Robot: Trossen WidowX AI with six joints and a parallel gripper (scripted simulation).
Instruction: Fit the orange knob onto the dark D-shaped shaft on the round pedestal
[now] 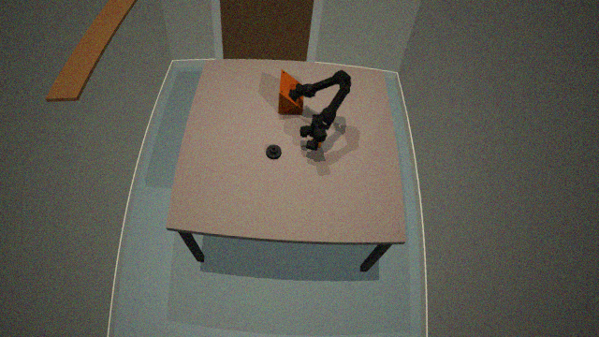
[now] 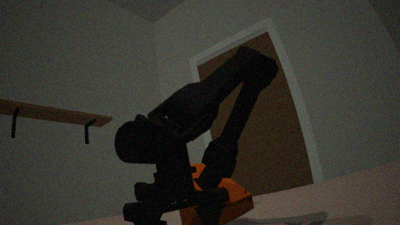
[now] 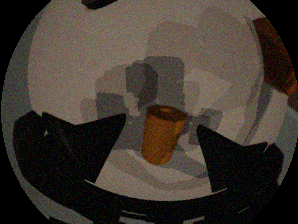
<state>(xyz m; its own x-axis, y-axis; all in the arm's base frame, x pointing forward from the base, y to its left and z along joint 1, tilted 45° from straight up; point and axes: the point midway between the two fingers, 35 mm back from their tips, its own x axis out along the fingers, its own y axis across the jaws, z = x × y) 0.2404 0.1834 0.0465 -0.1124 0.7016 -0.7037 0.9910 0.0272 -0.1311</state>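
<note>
Right now my gripper tip is 10 mm to the right of the orange knob and 10 mm below it. The rest, counted from my gripper tip: dark round pedestal 100 mm ahead, 210 mm to the right, 20 mm above.
</note>
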